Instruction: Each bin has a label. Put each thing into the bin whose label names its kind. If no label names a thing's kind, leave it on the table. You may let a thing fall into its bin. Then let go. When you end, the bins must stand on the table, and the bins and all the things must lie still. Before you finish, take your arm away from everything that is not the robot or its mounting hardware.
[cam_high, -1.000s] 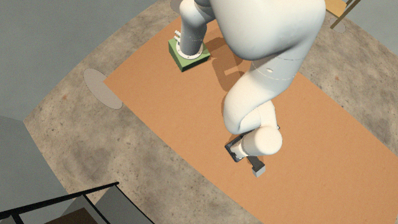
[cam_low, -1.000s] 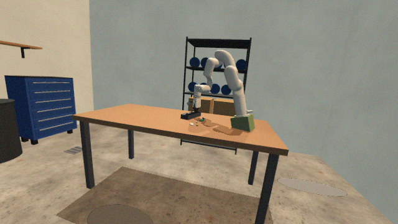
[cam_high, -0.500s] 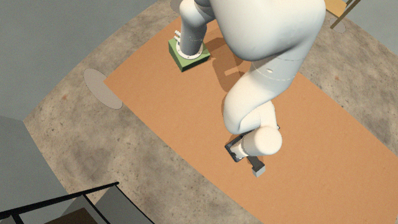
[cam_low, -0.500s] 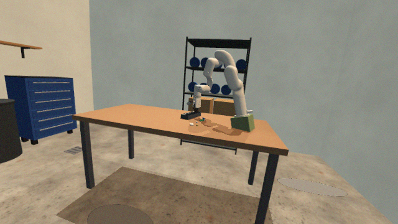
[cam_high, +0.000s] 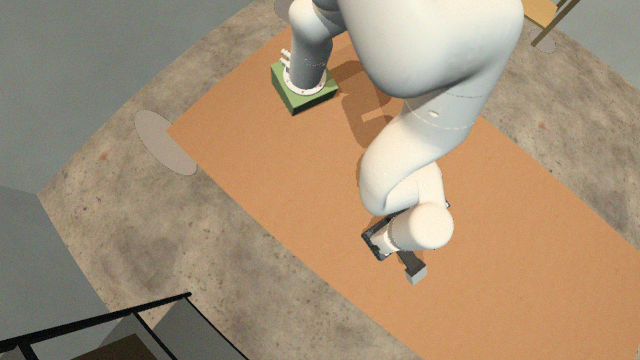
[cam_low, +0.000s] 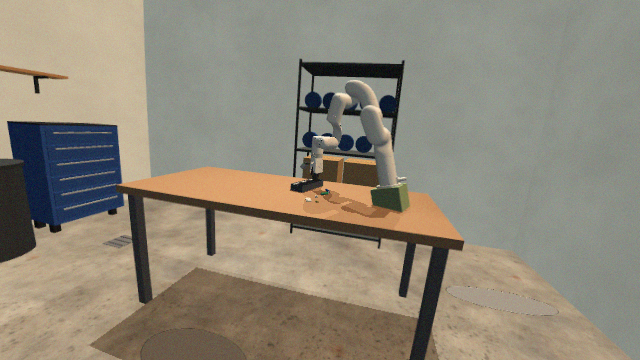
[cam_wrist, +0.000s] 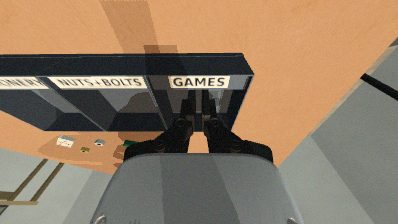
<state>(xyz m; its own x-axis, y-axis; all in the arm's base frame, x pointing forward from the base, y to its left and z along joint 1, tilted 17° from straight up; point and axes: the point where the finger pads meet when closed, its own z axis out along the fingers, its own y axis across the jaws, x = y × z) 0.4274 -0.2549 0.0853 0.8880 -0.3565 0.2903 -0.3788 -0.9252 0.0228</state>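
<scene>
My gripper is now 3 cm short of the dark three-part bin, 8 cm to the right of it and 2 cm above it. The rest, counted from my hand: blue battery: 9 cm behind, 12 cm to the left, 3 cm below; then green battery: 8 cm behind, 20 cm to the left, 3 cm below; then metal nut: 5 cm behind, 27 cm to the left, 3 cm below.
</scene>
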